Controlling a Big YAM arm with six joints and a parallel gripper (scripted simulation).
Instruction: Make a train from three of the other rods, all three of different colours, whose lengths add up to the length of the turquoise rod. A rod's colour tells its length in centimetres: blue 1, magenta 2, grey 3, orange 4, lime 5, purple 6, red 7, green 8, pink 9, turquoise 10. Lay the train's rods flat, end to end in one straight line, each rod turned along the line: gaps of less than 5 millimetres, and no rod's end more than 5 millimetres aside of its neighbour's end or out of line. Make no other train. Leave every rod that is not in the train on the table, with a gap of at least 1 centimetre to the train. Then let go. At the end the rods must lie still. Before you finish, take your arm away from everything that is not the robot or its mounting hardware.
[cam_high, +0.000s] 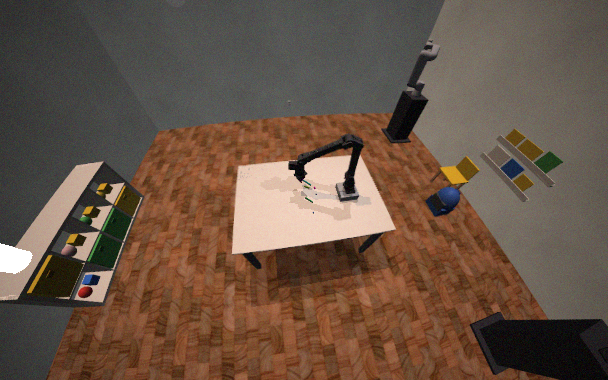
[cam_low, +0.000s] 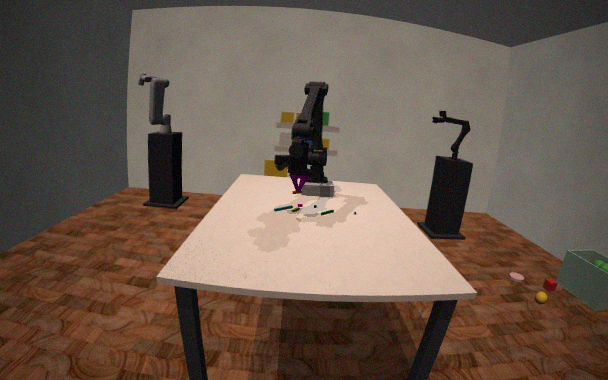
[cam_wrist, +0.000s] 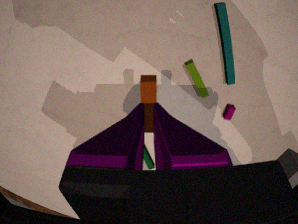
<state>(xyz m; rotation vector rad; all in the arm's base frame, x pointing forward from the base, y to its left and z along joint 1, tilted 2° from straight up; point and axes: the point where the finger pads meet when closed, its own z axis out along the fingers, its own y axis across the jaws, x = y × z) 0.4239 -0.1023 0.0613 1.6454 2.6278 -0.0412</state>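
The orange rod lies 10 mm below my hand. Round my hand: magenta rod (130 mm behind, 20 mm to the left, 110 mm below); then lime rod (60 mm behind, 110 mm below); then turquoise rod (70 mm behind, 60 mm to the right, 110 mm below).
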